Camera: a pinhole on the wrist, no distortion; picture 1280 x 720 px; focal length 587.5 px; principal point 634.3 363.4 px. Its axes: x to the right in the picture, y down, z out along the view. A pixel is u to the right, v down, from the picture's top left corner.
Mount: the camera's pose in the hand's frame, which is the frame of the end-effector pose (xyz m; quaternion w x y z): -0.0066 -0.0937 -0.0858 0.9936 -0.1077 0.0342 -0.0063
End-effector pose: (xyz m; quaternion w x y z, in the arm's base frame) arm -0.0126 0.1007 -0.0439 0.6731 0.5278 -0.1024 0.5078
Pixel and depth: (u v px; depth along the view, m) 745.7 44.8 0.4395
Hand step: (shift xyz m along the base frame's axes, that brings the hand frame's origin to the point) 0.3890 -0.2381 0.0929
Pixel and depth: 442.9 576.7 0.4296
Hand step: -0.0519 -0.3292 0.1452
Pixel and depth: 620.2 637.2 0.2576
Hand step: -0.0040 -0.1164 0.1106
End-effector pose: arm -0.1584 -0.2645 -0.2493 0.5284 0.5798 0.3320 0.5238
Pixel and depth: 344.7 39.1 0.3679
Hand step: 0.3124 -0.1936 -0.2082
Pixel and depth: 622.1 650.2 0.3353
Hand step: 0.1769 -0.0753 0.1573
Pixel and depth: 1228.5 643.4 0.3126
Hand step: 0.2164 0.2421 0.2106
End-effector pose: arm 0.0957 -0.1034 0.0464 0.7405 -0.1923 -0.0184 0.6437
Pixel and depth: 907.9 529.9 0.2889
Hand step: -0.0641 0.1908 0.1100
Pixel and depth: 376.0 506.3 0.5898
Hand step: -0.3368 -0.0734 0.4345
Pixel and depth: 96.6 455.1 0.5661
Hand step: -0.3320 -0.3269 0.5139
